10 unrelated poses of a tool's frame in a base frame.
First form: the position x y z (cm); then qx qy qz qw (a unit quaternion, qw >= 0).
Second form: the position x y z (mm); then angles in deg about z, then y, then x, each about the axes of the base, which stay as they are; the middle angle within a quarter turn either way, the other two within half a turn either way. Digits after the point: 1 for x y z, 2 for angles.
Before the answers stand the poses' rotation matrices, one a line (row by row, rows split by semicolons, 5 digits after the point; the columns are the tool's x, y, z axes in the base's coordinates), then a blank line. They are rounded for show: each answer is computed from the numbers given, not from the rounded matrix.
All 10 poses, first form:
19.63 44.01 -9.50 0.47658 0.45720 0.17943 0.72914
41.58 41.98 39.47 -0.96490 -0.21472 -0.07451 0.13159
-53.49 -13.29 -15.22 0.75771 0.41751 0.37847 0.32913
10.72 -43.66 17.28 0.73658 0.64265 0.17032 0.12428
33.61 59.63 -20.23 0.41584 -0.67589 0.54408 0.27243
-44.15 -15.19 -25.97 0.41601 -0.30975 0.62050 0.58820
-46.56 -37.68 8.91 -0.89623 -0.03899 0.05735 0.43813
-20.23 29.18 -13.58 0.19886 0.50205 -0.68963 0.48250
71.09 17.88 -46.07 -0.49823 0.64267 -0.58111 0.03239
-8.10 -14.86 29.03 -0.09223 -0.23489 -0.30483 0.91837
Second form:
0.51755 0.17413 0.83775; 0.69744 0.48135 -0.53092; -0.49570 0.85906 0.12768
0.89669 0.43397 0.08728; 0.39476 -0.87316 0.28594; 0.20030 -0.22194 -0.95426
0.36489 0.38357 0.84837; 0.88183 -0.43472 -0.18274; 0.29871 0.81480 -0.49687
0.11599 0.90439 0.41064; 0.98906 -0.14311 0.03583; 0.09117 0.40200 -0.91109
-0.50571 -0.85858 0.08424; -0.26568 0.06210 -0.96206; 0.82077 -0.50891 -0.25951
0.03808 -0.98767 0.15188; 0.47223 -0.11616 -0.87379; 0.88065 0.10499 0.46199
0.99038 0.01963 -0.13696; 0.12014 -0.61304 0.78086; -0.06863 -0.78981 -0.60950
-0.45529 0.86517 0.21020; -0.46582 -0.03027 -0.88436; -0.75876 -0.50056 0.41680
-0.50143 -0.60275 0.62069; -0.67804 -0.17185 -0.71465; 0.53742 -0.77920 -0.32252
0.70381 0.60322 -0.37520; -0.51656 0.79715 0.31260; 0.48766 -0.02620 0.87264

196.3 440.1 -95.0 -18.60 56.90 76.48
415.8 419.8 394.7 -25.83 5.01 -163.32
-534.9 -132.9 -152.2 -46.43 58.03 159.81
107.2 -436.6 172.8 -82.69 24.25 -177.75
336.1 596.3 -202.3 120.50 4.83 105.10
-441.5 -151.9 -259.7 87.79 8.74 62.13
-465.6 -376.8 89.1 -1.14 -7.87 -127.97
-202.3 291.8 -135.8 -117.76 12.13 64.77
710.9 178.8 -460.7 129.76 38.37 114.29
-81.0 -148.6 290.3 -40.60 -22.04 -19.71

